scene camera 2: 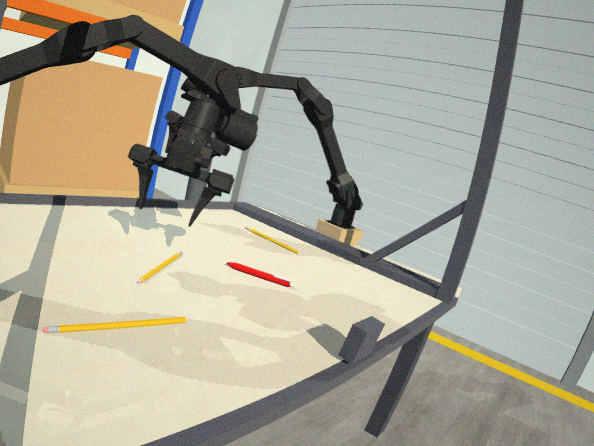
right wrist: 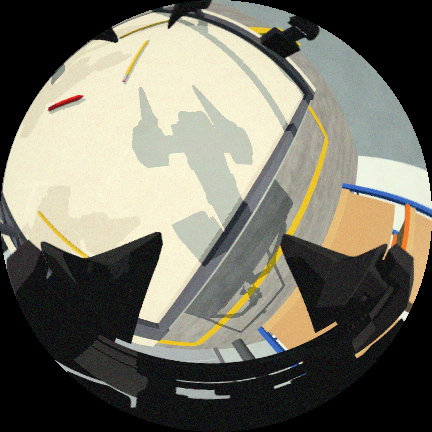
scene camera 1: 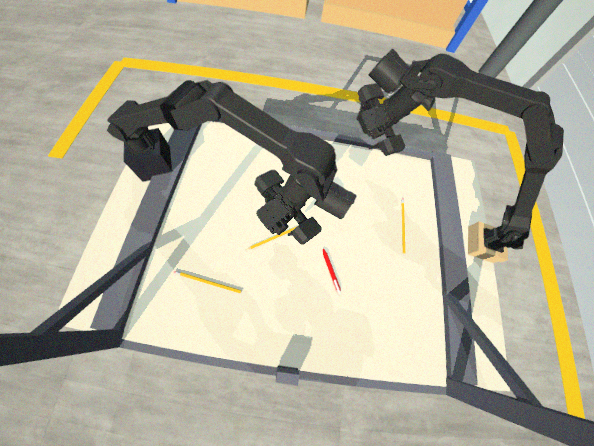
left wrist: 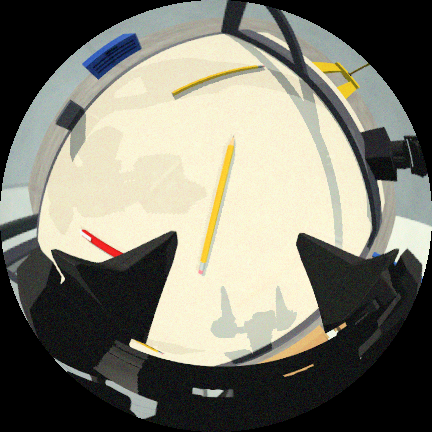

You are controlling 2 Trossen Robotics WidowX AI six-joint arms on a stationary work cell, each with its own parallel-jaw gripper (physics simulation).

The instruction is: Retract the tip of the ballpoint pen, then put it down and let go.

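Places are measured from the left arm's base along level axes (x ahead, y left, z up), in centimetres.
Where they show: left gripper, fingertip midpoint: (scene camera 2: 164, 217) (left wrist: 240, 238); right gripper, fingertip midpoint: (right wrist: 224, 240) (scene camera 1: 363, 134); left arm's base at its link origin: (scene camera 1: 141, 144); right arm's base at its link origin: (scene camera 2: 341, 225) (scene camera 1: 493, 240).
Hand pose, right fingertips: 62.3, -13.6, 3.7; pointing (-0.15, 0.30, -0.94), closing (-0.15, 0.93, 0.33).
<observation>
Things, the pixels of their centre, and the offset from my right fingertips, as dx, dy, dz. Level surfaces: height alone.
- red ballpoint pen at the middle of its body: (left wrist: 104, 247) (scene camera 2: 258, 273) (scene camera 1: 331, 270) -18.8, -33.0, -13.6
- table at its surface level: dz -14.3
- yellow pencil at the middle of its body: (left wrist: 216, 204) (scene camera 2: 161, 266) (right wrist: 136, 54) (scene camera 1: 275, 236) -31.2, -19.5, -14.0
- third pencil at the middle of its body: (right wrist: 60, 236) (scene camera 2: 270, 239) (scene camera 1: 403, 224) +8.5, -25.7, -14.0
The red ballpoint pen (scene camera 1: 331, 269) (scene camera 2: 259, 274) (left wrist: 104, 245) (right wrist: 66, 102) lies flat on the table (scene camera 1: 395, 330) (scene camera 2: 210, 405). In scene camera 1 its tapered end points up the picture and its white clip end points down. Whether the small tip is out is too small to tell. My left gripper (scene camera 1: 287, 206) (scene camera 2: 166, 216) (left wrist: 240, 238) is open and empty, above the table, up and left of the pen in scene camera 1. My right gripper (scene camera 1: 381, 120) (right wrist: 224, 240) is open and empty, over the far table edge. In scene camera 2 it is mostly hidden behind the left arm.
One yellow pencil (scene camera 1: 261, 243) (scene camera 2: 160, 268) (left wrist: 217, 200) (right wrist: 136, 60) lies under the left gripper's side. Another pencil (scene camera 1: 210, 282) (scene camera 2: 115, 325) (left wrist: 215, 77) lies lower left in scene camera 1. A third pencil (scene camera 1: 403, 227) (scene camera 2: 272, 240) lies right of the pen. Dark frame bars edge the table.
</observation>
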